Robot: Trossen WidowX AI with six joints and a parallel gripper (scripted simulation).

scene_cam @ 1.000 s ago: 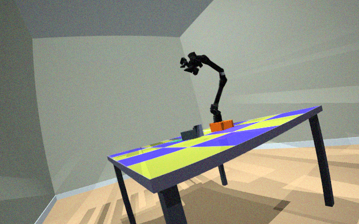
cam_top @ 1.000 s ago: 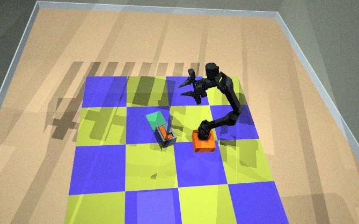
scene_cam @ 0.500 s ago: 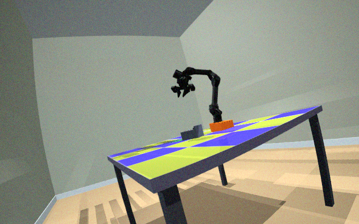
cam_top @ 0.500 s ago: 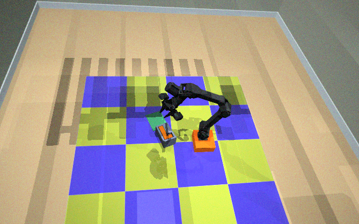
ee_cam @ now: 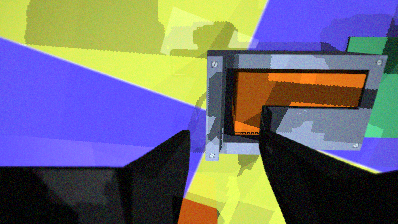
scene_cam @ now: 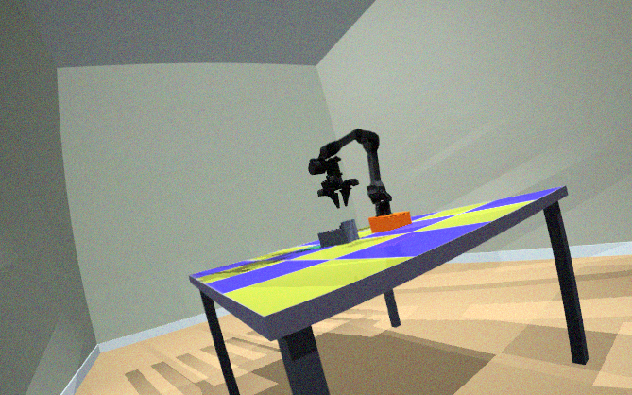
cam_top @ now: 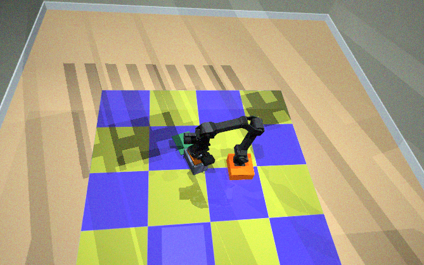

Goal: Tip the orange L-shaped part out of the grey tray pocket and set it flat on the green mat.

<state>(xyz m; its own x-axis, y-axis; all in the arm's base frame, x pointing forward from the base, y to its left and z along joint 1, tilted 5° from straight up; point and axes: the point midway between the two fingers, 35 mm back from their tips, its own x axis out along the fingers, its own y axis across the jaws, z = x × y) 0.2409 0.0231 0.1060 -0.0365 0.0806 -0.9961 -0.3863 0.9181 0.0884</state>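
Now: the orange part 100 mm below my gripper tip, 60 mm to the right of it and 10 mm ahead of it. The rest, counted from my gripper tip: green mat (210 mm to the right, 160 mm below, 70 mm ahead).
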